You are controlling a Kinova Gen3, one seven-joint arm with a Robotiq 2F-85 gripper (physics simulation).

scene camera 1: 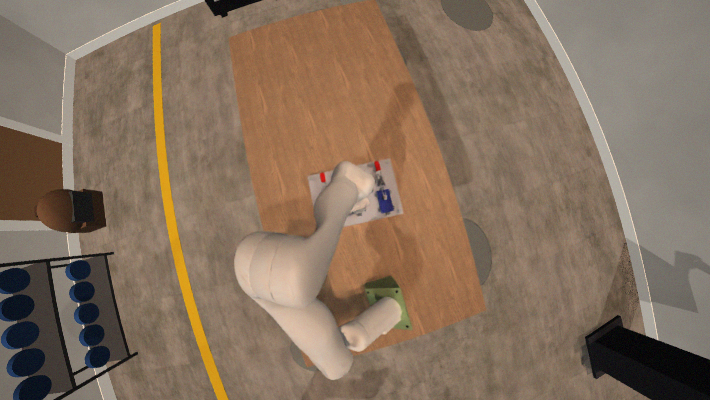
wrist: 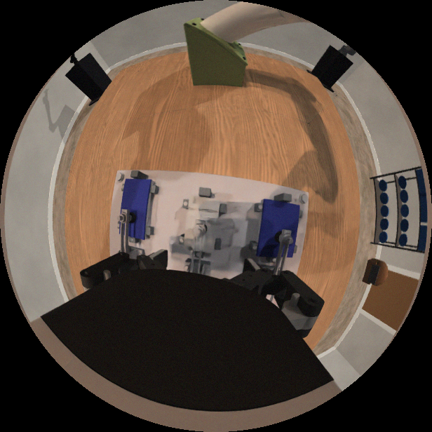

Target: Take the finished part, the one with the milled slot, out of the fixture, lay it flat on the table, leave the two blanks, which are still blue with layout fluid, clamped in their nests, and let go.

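Places are measured from the arm's base along level axes (x down, y ahead, z right), in centimetres.
Where they show: arm's base at its link origin: [scene camera 1: 390, 308].
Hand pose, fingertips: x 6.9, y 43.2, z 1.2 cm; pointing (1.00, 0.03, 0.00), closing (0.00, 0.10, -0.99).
Observation:
Each offset is from my fingertips to the top centre of the thing. "spot": to the spot under its first point. Level surfaces: height alone.
The fixture plate {spot: dy +2.4, dx +5.7, dz +18.6 cm} [scene camera 1: 393, 175] [wrist: 165, 187] lies on the table. The finished part [wrist: 210, 209], light grey, sits in the middle nest in the wrist view, partly in shadow; its slot is not clear. A clamp arm reaches over it; whether it presses is unclear. One blue blank {dy -6.4, dx +4.1, dz +11.4 cm} [scene camera 1: 385, 201] [wrist: 140, 207] sits in the nest at the wrist view's left, another blue blank [wrist: 272, 220] at its right, each under a clamp tip. My gripper [wrist: 204, 263] is open and empty, its fingers spread on both sides of the middle nest. The arm hides the gripper and middle nest in the scene view.
Red clamp handles {dy +10.1, dx +1.5, dz -8.7 cm} [scene camera 1: 322, 177] {dy +7.4, dx +2.0, dz +13.1 cm} [scene camera 1: 377, 165] stand at the plate's far edge. The green arm base [scene camera 1: 404, 312] [wrist: 215, 65] stands on the wooden table {dx +7.2 cm} [scene camera 1: 325, 90] [wrist: 225, 130]. Metal clamp arms and small grey stops surround the nests near the fingers.

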